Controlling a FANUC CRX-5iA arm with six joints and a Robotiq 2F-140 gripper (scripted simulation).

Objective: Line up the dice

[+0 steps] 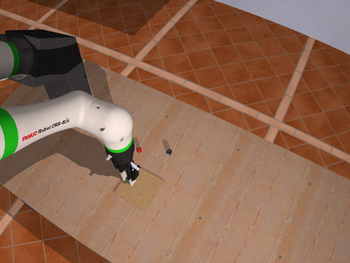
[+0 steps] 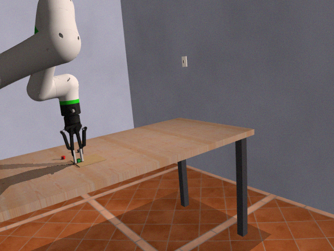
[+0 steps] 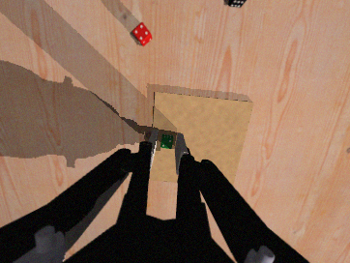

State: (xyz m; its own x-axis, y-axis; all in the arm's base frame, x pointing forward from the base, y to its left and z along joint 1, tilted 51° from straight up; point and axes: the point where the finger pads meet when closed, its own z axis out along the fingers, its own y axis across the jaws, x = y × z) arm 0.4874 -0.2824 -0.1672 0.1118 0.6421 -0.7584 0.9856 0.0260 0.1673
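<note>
The green die lies 30 mm below my hand. Round my hand: red die 130 mm to the left, 30 mm below, 30 mm behind; tan mat 50 mm ahead, 40 mm below, 10 mm to the right; black die 180 mm to the left, 80 mm ahead, 30 mm below.
</note>
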